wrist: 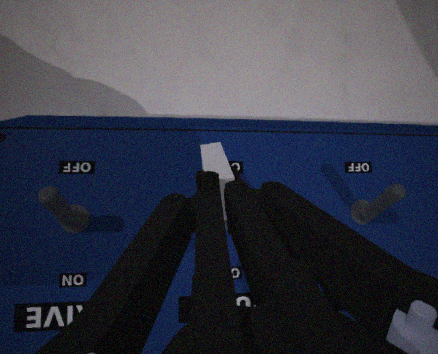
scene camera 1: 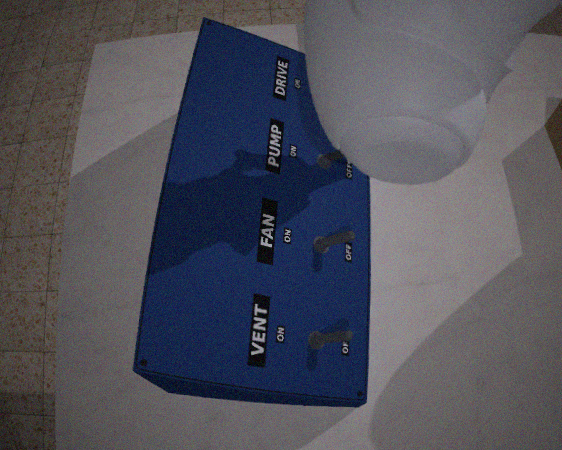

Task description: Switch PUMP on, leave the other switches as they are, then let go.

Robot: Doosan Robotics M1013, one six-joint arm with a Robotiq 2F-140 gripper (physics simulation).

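Observation:
The blue switch panel carries the switches. The PUMP switch shows partly in the scene view; its visible lever leans toward OFF, and the arm covers its tip. In the wrist view the fingers hide it. The FAN switch and the VENT switch lean to OFF. The DRIVE switch leans to OFF in the wrist view; the arm hides it in the scene view. My gripper is shut and empty, its pale fingertips over the PUMP column near the OFF label. Contact with the lever cannot be seen.
The pale arm covers the panel's upper right corner in the scene view. The panel stands on a light table. A tiled floor shows at the left. Shadows fall across panel and table.

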